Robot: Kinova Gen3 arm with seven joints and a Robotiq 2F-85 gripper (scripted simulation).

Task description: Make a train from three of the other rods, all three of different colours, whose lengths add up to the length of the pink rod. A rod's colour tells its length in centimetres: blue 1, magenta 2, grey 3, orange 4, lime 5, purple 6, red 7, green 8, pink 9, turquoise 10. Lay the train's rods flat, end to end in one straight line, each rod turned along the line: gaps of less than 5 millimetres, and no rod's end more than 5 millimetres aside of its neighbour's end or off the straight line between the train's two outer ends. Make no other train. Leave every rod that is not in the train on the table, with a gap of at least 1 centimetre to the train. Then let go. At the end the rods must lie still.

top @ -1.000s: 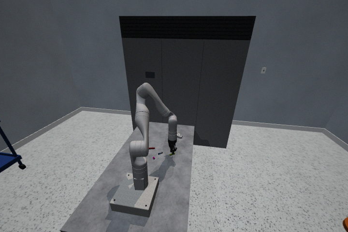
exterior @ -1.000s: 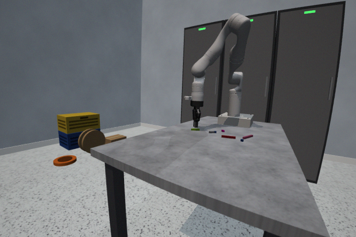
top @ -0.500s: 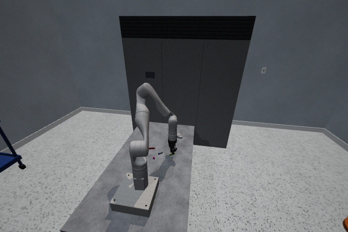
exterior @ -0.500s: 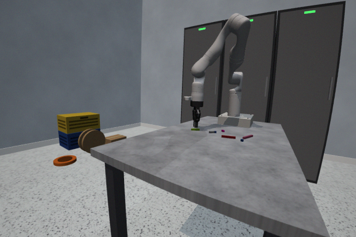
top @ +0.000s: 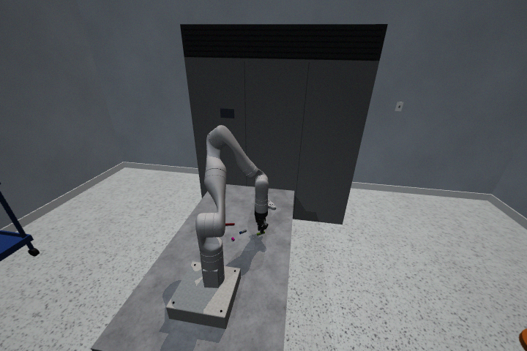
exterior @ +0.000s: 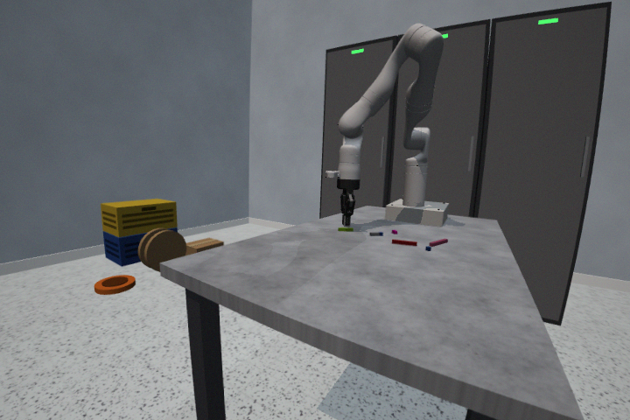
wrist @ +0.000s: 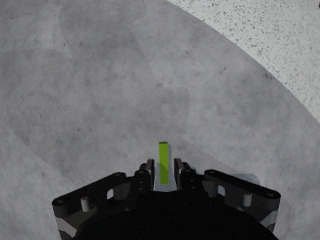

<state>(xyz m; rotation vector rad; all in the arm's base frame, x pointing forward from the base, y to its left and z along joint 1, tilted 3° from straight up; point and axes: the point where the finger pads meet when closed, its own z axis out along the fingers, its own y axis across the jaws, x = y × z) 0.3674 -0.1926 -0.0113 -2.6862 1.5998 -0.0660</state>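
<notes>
The lime rod lies 3 cm below my hand. From my hand the other things lie so: magenta rod (16 cm to the left, 6 cm behind, 3 cm below); then red rod (20 cm to the left, 7 cm ahead, 3 cm below); then grey rod (10 cm to the left, 3 cm below, 1 cm ahead).
</notes>
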